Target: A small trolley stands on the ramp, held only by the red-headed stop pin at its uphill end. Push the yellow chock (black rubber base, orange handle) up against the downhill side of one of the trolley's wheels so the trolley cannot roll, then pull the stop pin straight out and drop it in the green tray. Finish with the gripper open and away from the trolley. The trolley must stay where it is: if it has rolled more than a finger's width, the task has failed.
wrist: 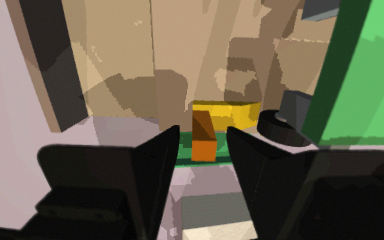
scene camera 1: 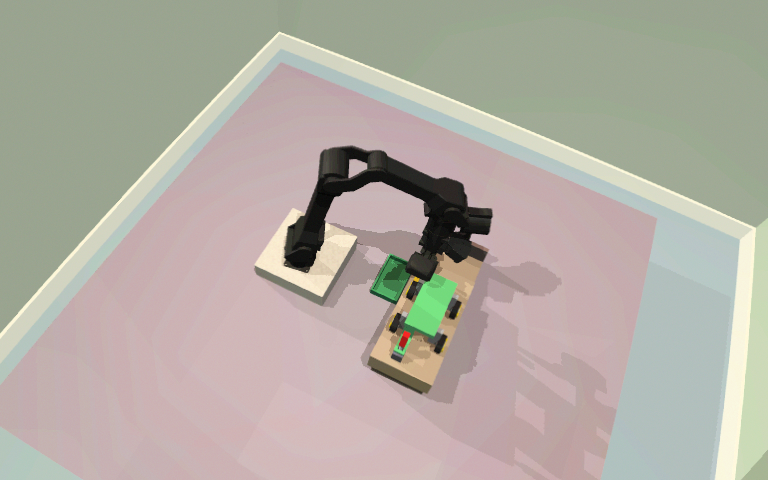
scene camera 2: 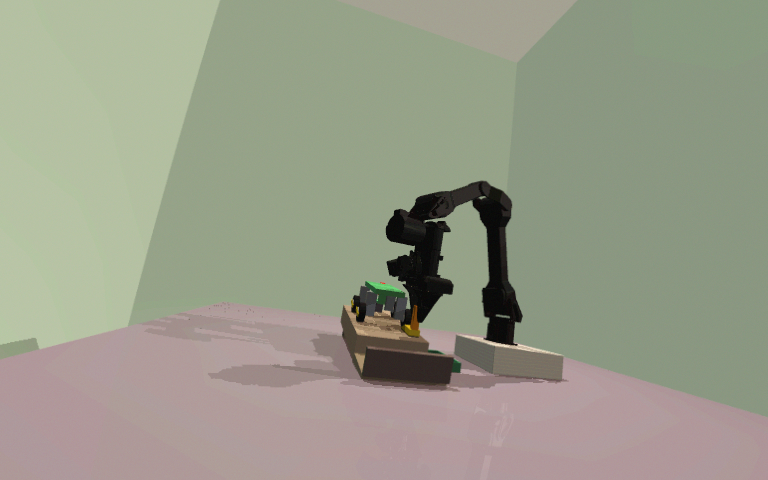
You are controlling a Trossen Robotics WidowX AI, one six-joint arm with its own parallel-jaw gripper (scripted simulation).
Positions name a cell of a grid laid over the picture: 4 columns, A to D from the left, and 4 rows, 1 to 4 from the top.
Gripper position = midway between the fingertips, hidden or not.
my gripper: wrist C3; scene camera 1 C3; scene camera 2 C3
trolley: wrist D2; scene camera 1 C3; scene camera 2 B3
